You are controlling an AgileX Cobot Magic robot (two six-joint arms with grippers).
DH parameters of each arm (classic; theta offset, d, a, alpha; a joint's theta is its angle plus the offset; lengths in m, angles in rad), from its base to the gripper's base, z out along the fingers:
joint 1: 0 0.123 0 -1.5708
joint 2: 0.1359 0 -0.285 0
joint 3: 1.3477 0 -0.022 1.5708
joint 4: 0 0.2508 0 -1.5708
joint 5: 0 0 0.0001 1.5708
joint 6: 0 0.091 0 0
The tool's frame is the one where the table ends.
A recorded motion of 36 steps. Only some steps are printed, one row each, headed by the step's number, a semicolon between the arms.
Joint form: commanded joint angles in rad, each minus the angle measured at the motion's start. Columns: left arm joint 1, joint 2, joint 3, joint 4, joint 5, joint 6; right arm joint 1, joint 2, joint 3, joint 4, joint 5, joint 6.
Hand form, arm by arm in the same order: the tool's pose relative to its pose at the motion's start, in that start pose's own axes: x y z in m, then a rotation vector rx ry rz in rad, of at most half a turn. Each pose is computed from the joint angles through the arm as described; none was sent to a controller.
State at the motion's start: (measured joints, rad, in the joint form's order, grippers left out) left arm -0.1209 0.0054 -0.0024 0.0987 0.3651 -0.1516; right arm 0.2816 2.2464 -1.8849 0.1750 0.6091 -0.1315
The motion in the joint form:
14: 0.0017 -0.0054 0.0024 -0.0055 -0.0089 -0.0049; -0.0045 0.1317 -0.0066 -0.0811 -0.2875 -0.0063
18: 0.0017 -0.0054 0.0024 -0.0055 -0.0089 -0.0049; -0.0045 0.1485 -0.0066 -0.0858 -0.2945 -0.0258
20: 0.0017 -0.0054 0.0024 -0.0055 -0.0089 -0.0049; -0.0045 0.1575 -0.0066 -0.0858 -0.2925 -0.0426
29: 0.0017 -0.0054 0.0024 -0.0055 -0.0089 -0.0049; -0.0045 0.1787 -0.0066 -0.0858 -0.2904 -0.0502
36: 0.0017 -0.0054 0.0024 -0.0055 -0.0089 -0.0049; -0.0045 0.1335 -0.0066 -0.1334 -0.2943 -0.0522
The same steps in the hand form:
14: -0.0002 -0.0002 -0.0001 0.0018 -0.0116 -0.0106; 0.0112 -0.0144 0.0541 0.0760 -0.1551 -0.0679
18: -0.0002 -0.0002 -0.0001 0.0018 -0.0116 -0.0106; 0.0160 -0.0154 0.0612 0.0796 -0.1442 -0.0909
20: -0.0002 -0.0002 -0.0001 0.0018 -0.0116 -0.0106; 0.0192 -0.0158 0.0651 0.0802 -0.1326 -0.1070
29: -0.0002 -0.0002 -0.0001 0.0018 -0.0116 -0.0106; 0.0265 -0.0167 0.0740 0.0796 -0.1091 -0.1132
36: -0.0002 -0.0002 -0.0001 0.0018 -0.0116 -0.0106; 0.0112 -0.0160 0.0547 0.1003 -0.1543 -0.1620

